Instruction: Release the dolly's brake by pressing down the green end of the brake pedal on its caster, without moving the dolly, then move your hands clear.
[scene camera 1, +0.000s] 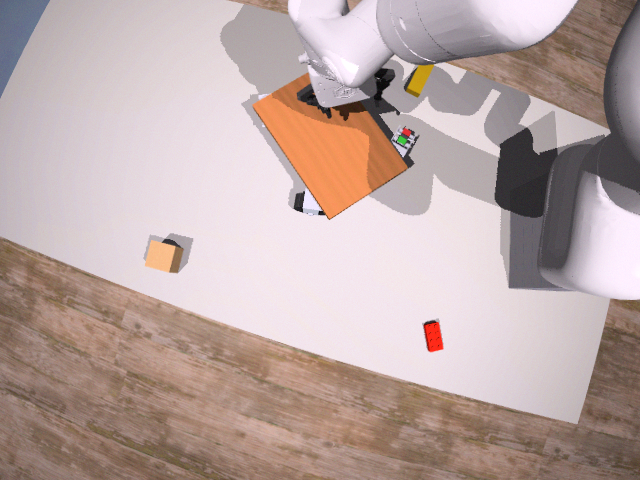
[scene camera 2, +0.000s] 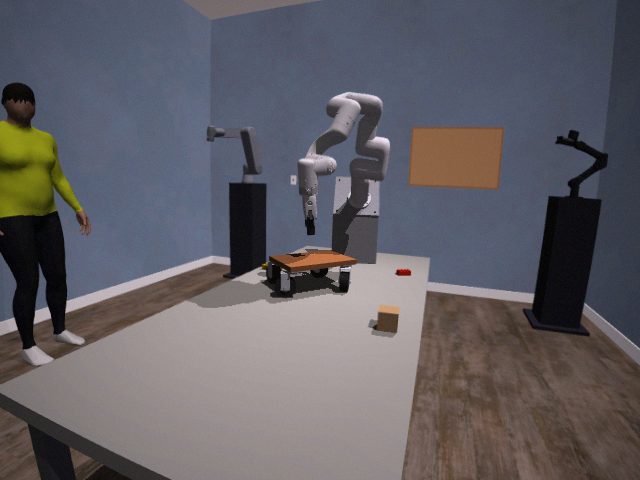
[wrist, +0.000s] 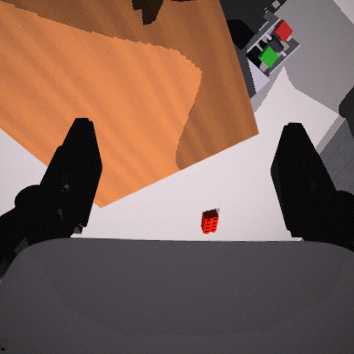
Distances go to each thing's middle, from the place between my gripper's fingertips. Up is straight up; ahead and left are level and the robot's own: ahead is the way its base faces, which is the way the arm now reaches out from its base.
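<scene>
From my hand, the dolly (scene camera 1: 341, 160) is 30 mm ahead, 10 mm to the left and 170 mm below. There's a tan block (scene camera 1: 161, 256) too, and that one's far ahead of my hand, far to the left of it and a fair way below it.
</scene>
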